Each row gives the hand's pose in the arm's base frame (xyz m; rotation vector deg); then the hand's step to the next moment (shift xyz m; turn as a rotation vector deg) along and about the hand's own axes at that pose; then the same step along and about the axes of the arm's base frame.
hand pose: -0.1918 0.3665 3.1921 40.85 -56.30 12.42
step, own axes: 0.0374 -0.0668 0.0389 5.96 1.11 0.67
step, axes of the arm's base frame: 0.0258 -0.0807 0.0142 2.32 -0.44 5.62
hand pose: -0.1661 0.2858 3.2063 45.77 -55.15 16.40
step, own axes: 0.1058 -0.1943 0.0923 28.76 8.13 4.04
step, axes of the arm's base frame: 0.1087 -0.2124 0.0234 9.18 -0.78 28.72
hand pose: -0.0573 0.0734 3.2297 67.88 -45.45 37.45
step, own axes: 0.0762 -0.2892 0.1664 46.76 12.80 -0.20
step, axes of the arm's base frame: 0.2424 -0.2324 -0.0659 16.55 5.15 45.28
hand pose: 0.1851 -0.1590 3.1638 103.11 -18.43 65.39
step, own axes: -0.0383 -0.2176 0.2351 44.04 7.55 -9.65
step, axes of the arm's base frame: 0.2499 -0.0896 -0.1833 13.14 14.94 41.16
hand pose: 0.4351 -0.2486 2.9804 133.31 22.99 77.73
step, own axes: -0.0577 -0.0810 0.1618 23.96 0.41 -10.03
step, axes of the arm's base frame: 0.1105 0.0116 -0.1540 2.83 12.34 22.68
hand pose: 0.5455 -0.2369 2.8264 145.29 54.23 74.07
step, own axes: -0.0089 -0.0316 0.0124 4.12 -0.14 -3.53
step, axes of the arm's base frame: -0.0091 0.0216 -0.0261 -1.00 2.02 4.94
